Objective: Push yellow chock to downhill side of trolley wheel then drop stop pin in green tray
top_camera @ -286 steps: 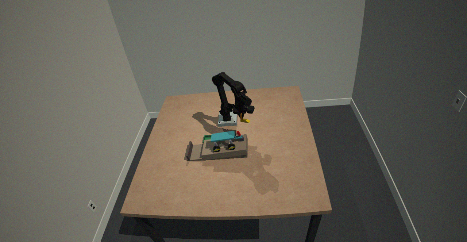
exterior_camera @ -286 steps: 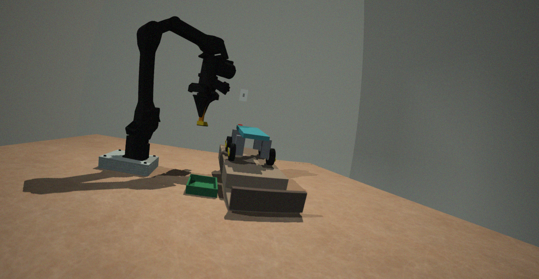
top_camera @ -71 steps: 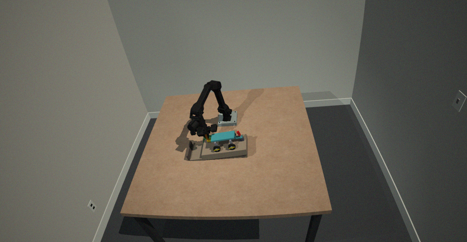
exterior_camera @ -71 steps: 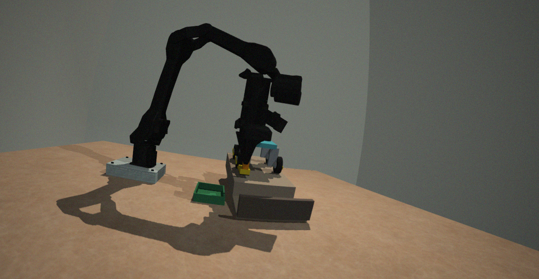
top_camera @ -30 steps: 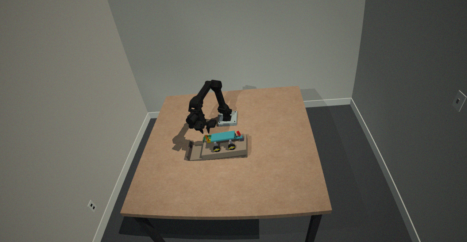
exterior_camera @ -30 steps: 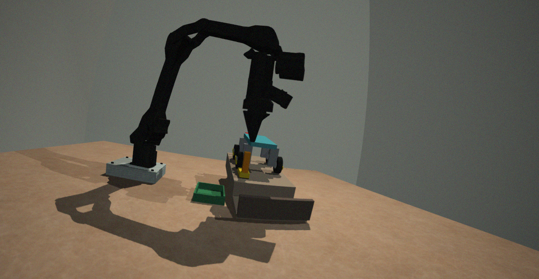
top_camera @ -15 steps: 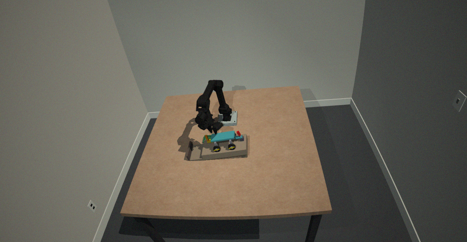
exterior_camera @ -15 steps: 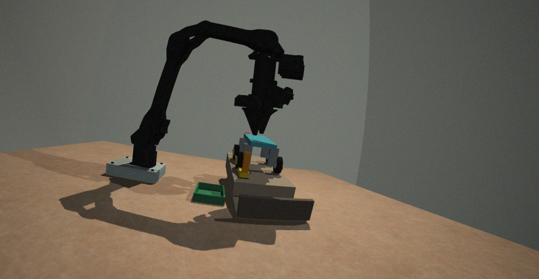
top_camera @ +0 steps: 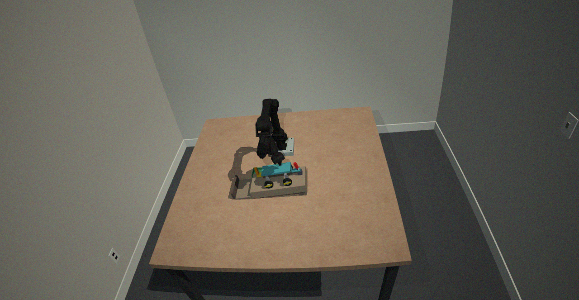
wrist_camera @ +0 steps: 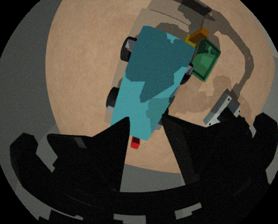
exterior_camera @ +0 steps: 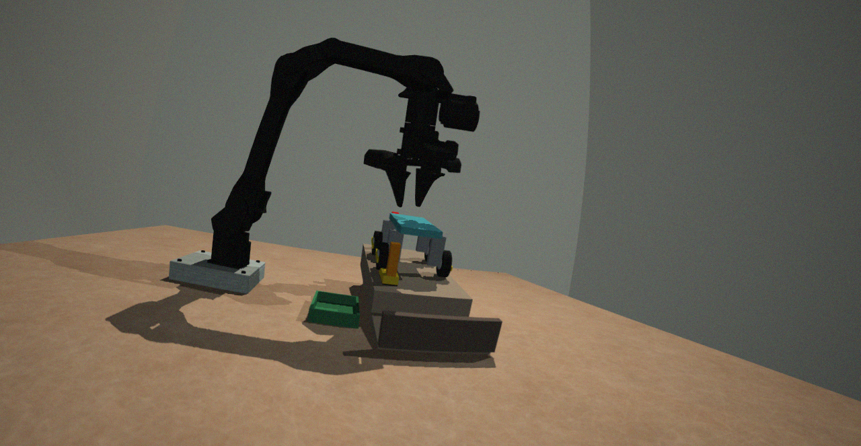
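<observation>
My gripper tip is now 20 mm past the red-headed stop pin, 90 mm to the right of it and 50 mm above it. The rest, counted from my gripper tip: yellow chock: 30 mm behind, 130 mm to the right, 100 mm below; then teal trolley: 10 mm ahead, 10 mm to the right, 70 mm below; then brown ramp: 10 mm ahead, 20 mm to the right, 140 mm below.
</observation>
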